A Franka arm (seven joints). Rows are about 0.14 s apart.
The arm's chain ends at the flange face. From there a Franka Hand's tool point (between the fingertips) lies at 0.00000 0.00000 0.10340 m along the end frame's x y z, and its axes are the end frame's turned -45 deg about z.
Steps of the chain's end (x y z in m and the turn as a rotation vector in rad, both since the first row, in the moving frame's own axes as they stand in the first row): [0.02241, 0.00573, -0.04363, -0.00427, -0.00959, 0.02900]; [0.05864, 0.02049, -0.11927, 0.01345, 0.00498, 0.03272]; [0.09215, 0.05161, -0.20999, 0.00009, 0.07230, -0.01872]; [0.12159, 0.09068, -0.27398, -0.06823, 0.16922, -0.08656]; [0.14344, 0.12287, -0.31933, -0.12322, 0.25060, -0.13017]
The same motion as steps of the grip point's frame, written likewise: [0.01079, 0.01949, -0.04364, 0.00376, -0.00980, 0.02900]; [0.02833, 0.05536, -0.11928, 0.00599, 0.01303, 0.03272]; [0.03400, 0.10688, -0.21026, -0.05106, 0.05119, -0.01872]; [0.02994, 0.16702, -0.27570, -0.16790, 0.07141, -0.08656]; [0.02548, 0.21461, -0.32333, -0.26433, 0.09007, -0.13017]
